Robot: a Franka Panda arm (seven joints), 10 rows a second.
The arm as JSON. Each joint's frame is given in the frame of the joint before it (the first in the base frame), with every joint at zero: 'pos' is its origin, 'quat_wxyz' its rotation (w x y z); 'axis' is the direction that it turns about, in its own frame. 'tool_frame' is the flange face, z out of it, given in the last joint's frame.
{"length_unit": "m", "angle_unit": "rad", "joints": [
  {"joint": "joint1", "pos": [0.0, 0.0, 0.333], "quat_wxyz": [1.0, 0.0, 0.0, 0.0], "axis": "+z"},
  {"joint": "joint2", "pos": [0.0, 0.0, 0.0], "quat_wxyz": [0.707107, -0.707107, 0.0, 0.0], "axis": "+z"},
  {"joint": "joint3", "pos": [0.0, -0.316, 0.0], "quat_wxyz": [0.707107, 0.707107, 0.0, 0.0], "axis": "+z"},
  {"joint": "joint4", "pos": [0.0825, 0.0, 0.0], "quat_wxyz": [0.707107, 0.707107, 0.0, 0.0], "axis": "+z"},
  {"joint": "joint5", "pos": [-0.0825, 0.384, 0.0], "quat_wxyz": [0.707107, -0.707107, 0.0, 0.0], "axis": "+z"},
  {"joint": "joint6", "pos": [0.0, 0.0, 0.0], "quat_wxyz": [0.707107, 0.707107, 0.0, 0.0], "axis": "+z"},
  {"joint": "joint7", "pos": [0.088, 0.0, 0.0], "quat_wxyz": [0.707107, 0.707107, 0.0, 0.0], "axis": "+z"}
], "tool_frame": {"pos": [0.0, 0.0, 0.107], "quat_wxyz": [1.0, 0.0, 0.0, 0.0]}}
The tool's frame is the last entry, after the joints.
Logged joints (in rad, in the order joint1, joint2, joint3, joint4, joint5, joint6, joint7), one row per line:
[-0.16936 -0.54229 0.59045 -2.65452 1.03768 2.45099 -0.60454]
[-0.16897 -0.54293 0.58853 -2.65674 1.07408 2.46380 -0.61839]
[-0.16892 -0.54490 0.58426 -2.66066 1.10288 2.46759 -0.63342]
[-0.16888 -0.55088 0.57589 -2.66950 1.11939 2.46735 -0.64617]
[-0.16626 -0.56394 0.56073 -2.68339 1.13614 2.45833 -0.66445]
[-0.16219 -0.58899 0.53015 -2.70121 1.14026 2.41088 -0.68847]
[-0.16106 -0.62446 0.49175 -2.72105 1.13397 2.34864 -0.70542]
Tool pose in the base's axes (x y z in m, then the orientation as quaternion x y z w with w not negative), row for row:
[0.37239 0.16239 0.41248 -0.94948 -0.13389 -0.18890 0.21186]
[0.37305 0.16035 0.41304 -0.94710 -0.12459 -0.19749 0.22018]
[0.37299 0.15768 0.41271 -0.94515 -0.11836 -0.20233 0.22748]
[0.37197 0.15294 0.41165 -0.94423 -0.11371 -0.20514 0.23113]
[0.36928 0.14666 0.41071 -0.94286 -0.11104 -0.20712 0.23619]
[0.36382 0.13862 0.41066 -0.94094 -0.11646 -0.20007 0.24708]
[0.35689 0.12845 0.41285 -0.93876 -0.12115 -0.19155 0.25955]
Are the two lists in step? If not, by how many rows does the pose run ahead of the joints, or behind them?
They are in step.
